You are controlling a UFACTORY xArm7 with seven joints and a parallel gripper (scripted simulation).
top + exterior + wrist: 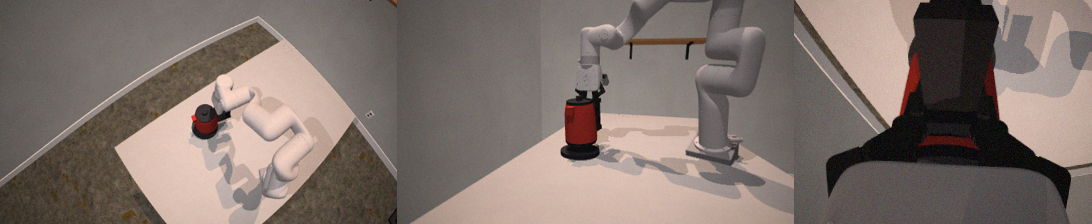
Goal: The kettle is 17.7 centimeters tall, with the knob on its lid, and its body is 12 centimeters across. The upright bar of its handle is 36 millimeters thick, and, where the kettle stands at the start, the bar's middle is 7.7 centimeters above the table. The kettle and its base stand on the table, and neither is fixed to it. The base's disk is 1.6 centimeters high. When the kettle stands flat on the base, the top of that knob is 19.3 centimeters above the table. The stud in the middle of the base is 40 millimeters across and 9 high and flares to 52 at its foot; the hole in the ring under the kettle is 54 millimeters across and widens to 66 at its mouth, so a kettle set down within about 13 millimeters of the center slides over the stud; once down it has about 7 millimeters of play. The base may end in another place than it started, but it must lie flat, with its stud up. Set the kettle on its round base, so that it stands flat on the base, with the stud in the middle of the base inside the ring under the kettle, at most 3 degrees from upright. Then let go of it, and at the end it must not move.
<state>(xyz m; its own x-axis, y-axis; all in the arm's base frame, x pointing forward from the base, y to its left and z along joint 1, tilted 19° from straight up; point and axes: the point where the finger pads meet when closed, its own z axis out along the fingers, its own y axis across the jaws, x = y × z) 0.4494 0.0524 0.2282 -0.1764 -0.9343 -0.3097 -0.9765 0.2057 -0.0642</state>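
Now: hand 5 cm above the red kettle, 3 cm to the right of it and 1 cm short of it. Also, from my hand: round black base 18 cm below, 6 cm to the left, 1 cm ahead.
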